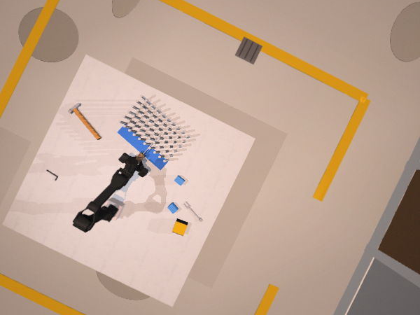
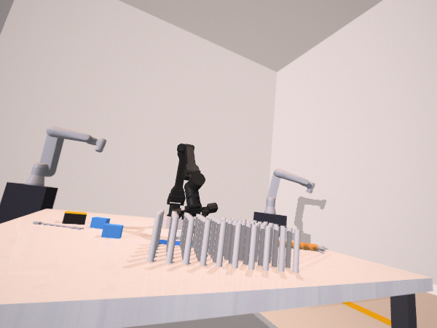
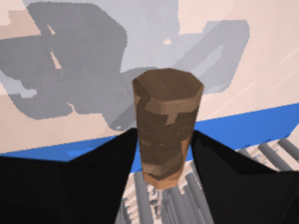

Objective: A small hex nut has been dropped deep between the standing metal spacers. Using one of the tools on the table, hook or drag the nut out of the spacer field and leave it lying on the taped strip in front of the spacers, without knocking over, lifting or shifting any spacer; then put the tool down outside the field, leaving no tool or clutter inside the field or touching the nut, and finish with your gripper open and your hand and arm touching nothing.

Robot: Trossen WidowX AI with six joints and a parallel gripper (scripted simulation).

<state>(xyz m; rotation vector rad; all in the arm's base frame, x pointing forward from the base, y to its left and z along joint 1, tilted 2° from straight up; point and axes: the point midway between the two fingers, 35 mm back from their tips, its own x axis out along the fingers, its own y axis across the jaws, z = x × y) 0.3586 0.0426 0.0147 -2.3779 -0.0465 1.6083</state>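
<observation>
My gripper tip is 8 cm short of the blue taped strip, 4 cm above it and 3 cm to the right of it. Round my gripper tip: screwdriver 10 cm ahead, 1 cm to the right; black hex key 43 cm behind, 42 cm to the left, 3 cm below; grey wrench 51 cm to the right, 10 cm behind, 3 cm below.
</observation>
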